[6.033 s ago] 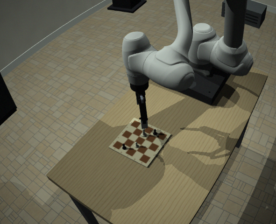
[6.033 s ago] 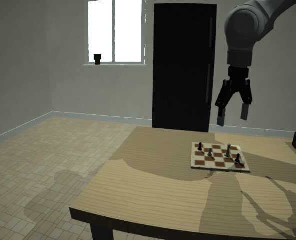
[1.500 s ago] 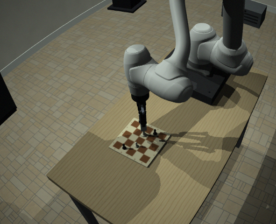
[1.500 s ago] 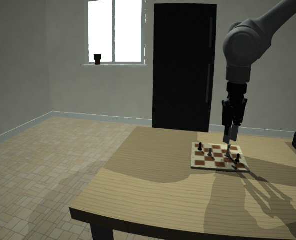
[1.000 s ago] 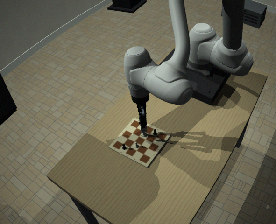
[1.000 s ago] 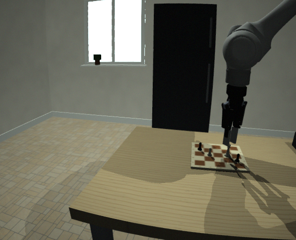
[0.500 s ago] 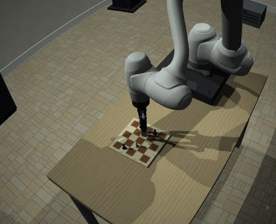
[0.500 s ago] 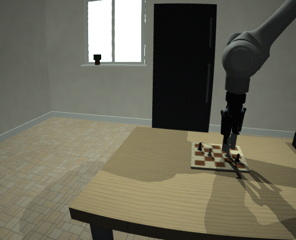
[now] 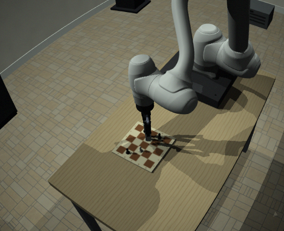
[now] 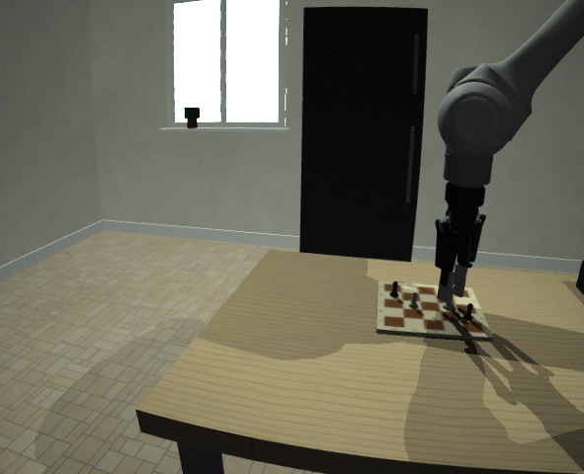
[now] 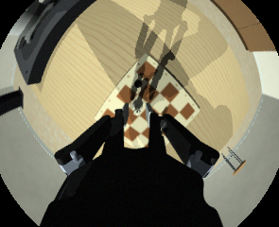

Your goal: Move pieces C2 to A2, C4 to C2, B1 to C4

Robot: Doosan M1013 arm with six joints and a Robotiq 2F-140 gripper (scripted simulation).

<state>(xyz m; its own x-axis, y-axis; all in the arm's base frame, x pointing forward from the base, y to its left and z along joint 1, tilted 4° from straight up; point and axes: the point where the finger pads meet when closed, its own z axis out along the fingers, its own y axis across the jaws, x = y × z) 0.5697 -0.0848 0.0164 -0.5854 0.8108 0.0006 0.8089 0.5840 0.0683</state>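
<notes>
The tall white piece lies 30 mm below my hand. Also, from my hand: small white piece (70 mm ahead, 40 mm below); small chessboard (40 mm ahead, 60 mm below).
</notes>
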